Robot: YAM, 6 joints.
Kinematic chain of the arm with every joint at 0, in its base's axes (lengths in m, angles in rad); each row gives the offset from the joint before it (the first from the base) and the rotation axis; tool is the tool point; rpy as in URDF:
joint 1: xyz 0 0 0.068 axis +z
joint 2: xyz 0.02 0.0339 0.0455 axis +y
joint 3: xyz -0.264 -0.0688 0 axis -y
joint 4: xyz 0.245 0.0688 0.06 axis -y
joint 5: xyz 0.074 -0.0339 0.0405 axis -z
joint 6: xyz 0.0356 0 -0.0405 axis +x
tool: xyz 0 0 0 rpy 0 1.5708 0
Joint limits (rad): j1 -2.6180..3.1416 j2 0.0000..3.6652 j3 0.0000..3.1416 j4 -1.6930..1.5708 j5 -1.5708..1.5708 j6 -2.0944..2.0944
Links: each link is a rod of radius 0.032 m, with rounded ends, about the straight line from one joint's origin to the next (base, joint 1, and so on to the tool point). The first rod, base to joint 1, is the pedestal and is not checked.
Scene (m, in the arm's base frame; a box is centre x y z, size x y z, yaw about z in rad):
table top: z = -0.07
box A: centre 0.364 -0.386 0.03 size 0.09 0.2 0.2 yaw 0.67
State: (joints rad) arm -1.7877 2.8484 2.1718 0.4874 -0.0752 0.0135
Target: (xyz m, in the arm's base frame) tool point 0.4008 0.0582 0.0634
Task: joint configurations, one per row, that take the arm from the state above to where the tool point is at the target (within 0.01 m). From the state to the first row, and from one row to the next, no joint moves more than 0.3 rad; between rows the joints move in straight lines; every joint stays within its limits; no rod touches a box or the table.
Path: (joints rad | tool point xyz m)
1: -1.5478 2.6923 2.0597 0.4364 -0.1072 0.0135 | 0.0176 -0.5979 0.1104
2: -1.3080 2.5362 1.9477 0.3854 -0.1392 0.0135 | 0.1558 -0.5599 0.1556
3: -1.0681 2.3801 1.8356 0.3344 -0.1712 0.0135 | 0.2744 -0.4864 0.1973
4: -0.8283 2.2241 1.7236 0.2834 -0.2032 0.0135 | 0.3640 -0.3860 0.2348
5: -0.5914 2.2080 1.5706 0.2402 -0.2247 0.0135 | 0.4277 -0.2777 0.1861
6: -0.3546 2.1920 1.4176 0.1970 -0.2462 0.0135 | 0.4547 -0.1591 0.1405
7: -0.1177 2.1760 1.2645 0.1537 -0.2677 0.0135 | 0.4444 -0.0431 0.0993
8: 0.1191 2.1600 1.1115 0.1105 -0.2893 0.0135 | 0.4008 0.0582 0.0634

